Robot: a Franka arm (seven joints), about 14 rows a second.
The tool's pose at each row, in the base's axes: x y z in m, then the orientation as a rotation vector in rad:
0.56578 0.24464 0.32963 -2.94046 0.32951 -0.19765
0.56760 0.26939 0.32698 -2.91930 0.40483 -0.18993
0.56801 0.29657 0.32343 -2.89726 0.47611 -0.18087
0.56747 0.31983 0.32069 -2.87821 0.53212 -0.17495
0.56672 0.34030 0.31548 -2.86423 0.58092 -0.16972
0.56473 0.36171 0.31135 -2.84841 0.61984 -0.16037
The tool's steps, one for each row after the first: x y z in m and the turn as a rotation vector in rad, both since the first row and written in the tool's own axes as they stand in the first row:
-0.00424 -0.02364 0.00680 0.00860 -0.00099 0.05296
-0.01050 -0.04915 0.01464 0.01691 -0.00304 0.10373
-0.01668 -0.07085 0.02094 0.02391 -0.00380 0.14399
-0.02271 -0.08936 0.02916 0.02657 -0.00426 0.17870
-0.03002 -0.10873 0.03630 0.03250 -0.00834 0.20767

